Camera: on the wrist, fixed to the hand. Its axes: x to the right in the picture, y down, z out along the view.
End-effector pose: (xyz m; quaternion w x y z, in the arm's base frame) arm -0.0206 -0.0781 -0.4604 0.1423 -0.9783 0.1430 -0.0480
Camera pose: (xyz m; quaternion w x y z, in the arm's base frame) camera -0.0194 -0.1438 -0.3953 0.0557 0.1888 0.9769 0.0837
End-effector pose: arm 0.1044 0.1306 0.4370 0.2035 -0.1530 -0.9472 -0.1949
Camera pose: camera 0.1246 0.1373 0.5270 0.2446 -0.9223 0.1990 0.2233
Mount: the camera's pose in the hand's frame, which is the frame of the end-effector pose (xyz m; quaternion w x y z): 0.0239 0.0410 -0.0794 0.0411 -0.0225 -0.0582 -0.9972
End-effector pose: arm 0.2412 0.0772 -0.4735 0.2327 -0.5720 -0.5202 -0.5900
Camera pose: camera 0.2368 0.0006 -0.4218 0.6219 -0.4557 0.5920 0.2347
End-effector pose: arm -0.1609 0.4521 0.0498 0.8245 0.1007 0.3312 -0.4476
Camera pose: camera -0.1550 0.4965 -0.0311 0.3909 0.3707 -0.0761 0.8390
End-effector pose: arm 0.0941 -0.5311 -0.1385 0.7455 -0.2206 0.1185 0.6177
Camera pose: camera 0.0668 -0.5424 -0.2262 0.6485 -0.1081 -0.2724 -0.7025
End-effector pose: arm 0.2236 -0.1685 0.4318 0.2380 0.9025 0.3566 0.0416
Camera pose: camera 0.2475 -0.1468 0.5185 0.0923 -0.3214 0.8998 -0.2801
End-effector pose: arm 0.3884 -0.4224 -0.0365 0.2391 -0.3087 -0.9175 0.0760
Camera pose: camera 0.4321 -0.3759 0.0305 0.0253 0.9013 -0.3612 -0.2380
